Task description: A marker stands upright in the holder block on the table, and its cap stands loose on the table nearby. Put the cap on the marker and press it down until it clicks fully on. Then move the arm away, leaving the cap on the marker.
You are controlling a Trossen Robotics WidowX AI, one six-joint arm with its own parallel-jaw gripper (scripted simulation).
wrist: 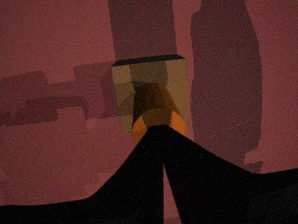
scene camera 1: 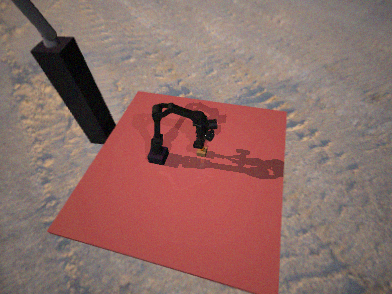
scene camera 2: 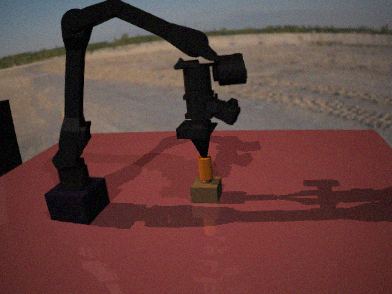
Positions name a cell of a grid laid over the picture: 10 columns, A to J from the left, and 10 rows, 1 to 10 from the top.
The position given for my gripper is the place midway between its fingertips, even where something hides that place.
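An orange cap (wrist: F5) is visible to me. So is my gripper (scene camera 2: F6), and I find the gripper (wrist: F6) in the wrist view as well.
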